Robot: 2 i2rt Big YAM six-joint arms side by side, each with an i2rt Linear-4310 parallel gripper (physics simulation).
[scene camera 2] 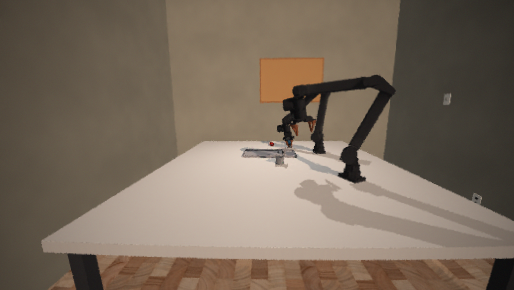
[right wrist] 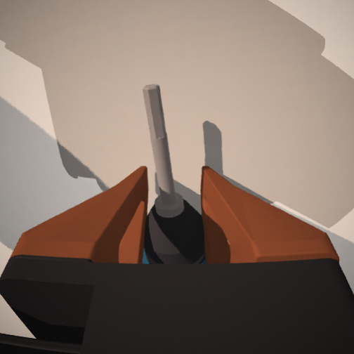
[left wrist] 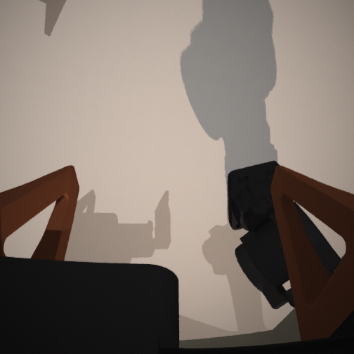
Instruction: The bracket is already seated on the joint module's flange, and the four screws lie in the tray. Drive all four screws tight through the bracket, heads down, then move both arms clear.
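Frame: origin at the left arm's base, x ahead, y left, z up, level; metres.
Seen in the pictures: left gripper, fingertip midpoint: (scene camera 2: 304,134); right gripper, fingertip midpoint: (scene camera 2: 290,147); left arm's base, link origin: (scene camera 2: 351,178); right arm's base, link origin: (scene camera 2: 318,152).
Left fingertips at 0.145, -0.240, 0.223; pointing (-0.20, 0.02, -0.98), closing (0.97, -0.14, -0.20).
Observation:
Offsets run from my left fingertips to a thing's top centre, as dx, dy, dz. Level surfaces: height alone.
My right gripper (scene camera 2: 289,144) (right wrist: 174,177) is shut on a screwdriver (right wrist: 175,235) low at the table's far part. The driver has a black nose, a grey hex bit that points up the right wrist view and leans a little left, and a sliver of blue body between the fingers. My left gripper (scene camera 2: 304,127) (left wrist: 174,176) is open and empty, higher up and above the table. A grey joint module {+0.063, -0.177, -0.159} (scene camera 2: 280,161) stands in front of the long tray (scene camera 2: 257,156) in the scene view. The bracket and screws are too small to make out there.
A small red object {-0.169, -0.725, -0.189} (scene camera 2: 271,144) lies behind the tray, left of my right gripper. Black arm parts (left wrist: 260,255) show beside the left wrist view's right-hand finger. Arm shadows fall across the white table {dz -0.223} (scene camera 2: 200,210). An orange panel (scene camera 2: 291,75) hangs on the back wall.

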